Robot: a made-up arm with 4 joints. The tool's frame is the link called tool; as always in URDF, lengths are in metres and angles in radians. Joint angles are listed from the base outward. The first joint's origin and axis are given. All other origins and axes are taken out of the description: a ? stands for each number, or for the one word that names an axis. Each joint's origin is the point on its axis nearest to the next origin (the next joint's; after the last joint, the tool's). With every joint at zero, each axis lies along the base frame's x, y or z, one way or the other. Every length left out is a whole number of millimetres.
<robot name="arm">
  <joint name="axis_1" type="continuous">
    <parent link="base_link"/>
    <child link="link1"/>
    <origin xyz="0 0 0.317" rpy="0 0 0"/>
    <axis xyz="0 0 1"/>
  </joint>
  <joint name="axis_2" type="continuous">
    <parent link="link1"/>
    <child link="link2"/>
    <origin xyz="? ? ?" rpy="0 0 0"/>
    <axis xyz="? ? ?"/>
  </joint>
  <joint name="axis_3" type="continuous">
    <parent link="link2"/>
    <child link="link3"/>
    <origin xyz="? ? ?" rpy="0 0 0"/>
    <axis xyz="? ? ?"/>
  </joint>
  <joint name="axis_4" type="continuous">
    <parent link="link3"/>
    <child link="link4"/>
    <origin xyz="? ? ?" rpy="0 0 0"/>
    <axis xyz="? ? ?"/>
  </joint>
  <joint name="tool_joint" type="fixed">
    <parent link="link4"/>
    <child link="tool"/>
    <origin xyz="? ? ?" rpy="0 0 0"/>
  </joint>
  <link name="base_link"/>
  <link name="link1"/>
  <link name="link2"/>
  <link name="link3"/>
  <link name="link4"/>
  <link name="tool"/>
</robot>
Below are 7 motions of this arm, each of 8 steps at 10 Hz.
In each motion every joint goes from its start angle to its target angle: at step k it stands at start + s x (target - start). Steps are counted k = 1, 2, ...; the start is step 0. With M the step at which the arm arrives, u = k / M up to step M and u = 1 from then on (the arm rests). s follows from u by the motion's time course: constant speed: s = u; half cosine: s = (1 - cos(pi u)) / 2; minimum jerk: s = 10 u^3 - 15 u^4 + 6 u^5.
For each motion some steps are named. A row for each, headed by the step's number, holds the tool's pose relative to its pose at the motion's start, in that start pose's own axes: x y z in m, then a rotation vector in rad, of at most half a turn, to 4 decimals.
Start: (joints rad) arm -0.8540 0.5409 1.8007 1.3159
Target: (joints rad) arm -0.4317 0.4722 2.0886 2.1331
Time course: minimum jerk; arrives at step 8
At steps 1, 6, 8:
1: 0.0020 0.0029 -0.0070 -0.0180 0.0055 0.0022
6: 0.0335 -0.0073 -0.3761 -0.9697 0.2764 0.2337
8: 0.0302 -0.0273 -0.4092 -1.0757 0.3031 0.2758

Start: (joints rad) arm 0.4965 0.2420 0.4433 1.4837
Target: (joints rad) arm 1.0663 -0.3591 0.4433 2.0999
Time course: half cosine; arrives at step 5
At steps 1, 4, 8:
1: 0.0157 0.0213 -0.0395 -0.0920 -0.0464 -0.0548
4: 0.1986 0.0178 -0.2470 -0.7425 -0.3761 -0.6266
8: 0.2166 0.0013 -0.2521 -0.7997 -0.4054 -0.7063

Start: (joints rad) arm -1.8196 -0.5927 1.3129 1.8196
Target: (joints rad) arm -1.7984 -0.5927 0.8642 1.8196
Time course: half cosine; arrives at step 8
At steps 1, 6, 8:
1: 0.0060 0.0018 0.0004 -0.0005 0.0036 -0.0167
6: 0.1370 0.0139 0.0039 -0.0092 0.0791 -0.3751
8: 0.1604 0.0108 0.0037 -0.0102 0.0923 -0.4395

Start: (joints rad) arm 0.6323 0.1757 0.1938 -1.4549
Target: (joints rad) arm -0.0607 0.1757 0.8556 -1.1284
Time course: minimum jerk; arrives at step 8
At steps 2, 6, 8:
2: 0.0534 0.0211 -0.0082 -0.0056 -0.0563 -0.0766
6: 0.4696 0.1068 0.1019 0.1108 -0.3277 -0.6785
8: 0.5171 0.1067 0.1357 0.1471 -0.3407 -0.7525

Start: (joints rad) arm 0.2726 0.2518 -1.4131 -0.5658
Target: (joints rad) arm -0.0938 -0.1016 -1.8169 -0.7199
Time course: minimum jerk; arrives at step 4
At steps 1, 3, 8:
1: -0.0032 -0.0188 -0.0411 -0.0194 -0.0733 0.0310
3: -0.0022 -0.2464 -0.3396 -0.2011 -0.5537 0.3789
8: 0.0019 -0.2873 -0.3734 -0.2282 -0.6037 0.4377

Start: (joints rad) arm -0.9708 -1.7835 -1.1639 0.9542
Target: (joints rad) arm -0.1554 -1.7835 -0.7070 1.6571
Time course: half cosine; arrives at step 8
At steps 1, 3, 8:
1: 0.0193 0.0073 0.0101 -0.0205 0.0349 -0.0029
3: 0.1559 0.0436 0.0742 -0.1496 0.2809 0.0043
8: 0.4973 0.0164 0.1933 -0.3216 0.8362 0.2195

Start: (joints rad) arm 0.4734 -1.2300 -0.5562 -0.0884
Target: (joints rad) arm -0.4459 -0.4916 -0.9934 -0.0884
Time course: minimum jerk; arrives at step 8
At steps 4, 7, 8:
4: -0.1503 -0.2243 -0.1965 -0.4556 0.1530 0.0509
7: -0.2358 -0.4572 -0.2945 -0.9056 0.2801 0.0364
8: -0.2377 -0.4647 -0.2967 -0.9206 0.2838 0.0348

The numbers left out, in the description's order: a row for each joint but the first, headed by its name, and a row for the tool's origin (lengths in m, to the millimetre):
axis_2: xyz 0.077 0.535 0, axis 0 1 0
axis_3: xyz -0.061 0 -0.375, axis 0 1 0
axis_4: xyz -0.093 0 -0.043, axis -1 0 0
tool: xyz 0 0.316 0.076

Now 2 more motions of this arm.
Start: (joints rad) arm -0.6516 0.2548 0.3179 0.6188
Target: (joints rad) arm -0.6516 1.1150 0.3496 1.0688
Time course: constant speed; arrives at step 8
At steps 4, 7, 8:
4: -0.2514 -0.0327 -0.0138 -0.2213 0.3326 0.2984
7: -0.4361 -0.1137 0.0396 -0.3735 0.5382 0.5718
8: -0.4911 -0.1512 0.0695 -0.4196 0.5975 0.6717

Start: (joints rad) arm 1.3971 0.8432 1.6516 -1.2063
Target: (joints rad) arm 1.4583 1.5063 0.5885 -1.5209
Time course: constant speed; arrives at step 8
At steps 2, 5, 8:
2: -0.0312 -0.0798 -0.0029 0.0688 -0.0431 0.0910
5: -0.0954 -0.2021 -0.0076 0.1688 -0.0924 0.2342
8: -0.1762 -0.3220 -0.0120 0.2642 -0.1225 0.3840

